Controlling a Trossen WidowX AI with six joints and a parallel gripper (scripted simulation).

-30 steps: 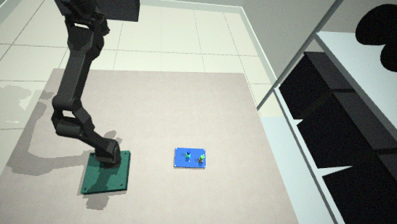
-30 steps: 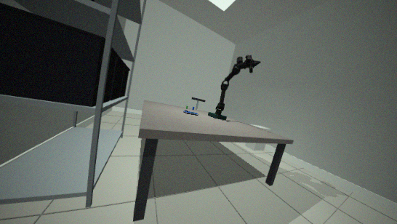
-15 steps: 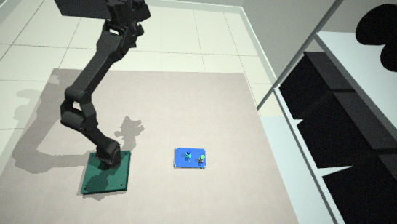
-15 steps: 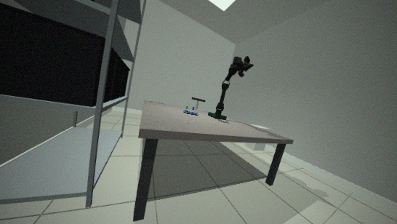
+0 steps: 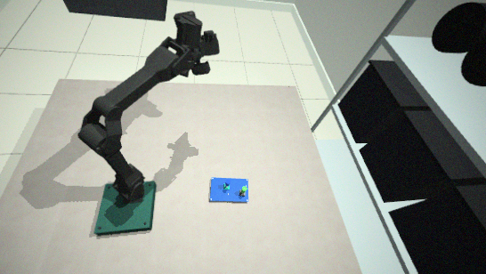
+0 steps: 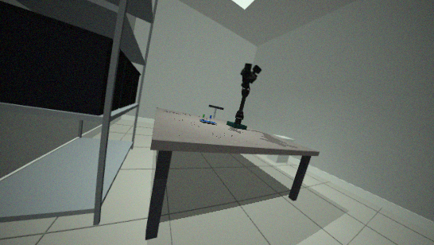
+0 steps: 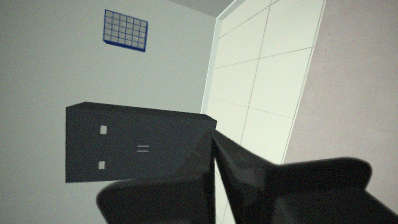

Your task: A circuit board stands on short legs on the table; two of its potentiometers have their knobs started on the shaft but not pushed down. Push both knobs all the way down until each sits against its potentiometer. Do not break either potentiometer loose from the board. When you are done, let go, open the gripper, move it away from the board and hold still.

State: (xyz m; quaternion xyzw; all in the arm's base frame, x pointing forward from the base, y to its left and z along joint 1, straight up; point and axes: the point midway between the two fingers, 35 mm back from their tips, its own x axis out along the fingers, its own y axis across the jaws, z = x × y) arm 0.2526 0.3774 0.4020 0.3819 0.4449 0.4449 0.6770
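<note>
My gripper tip is 400 mm to the left of the blue knob, 370 mm above it and 100 mm short of it. The rest, counted from my gripper tip: green knob: 440 mm to the right, 370 mm below, 160 mm ahead.
</note>
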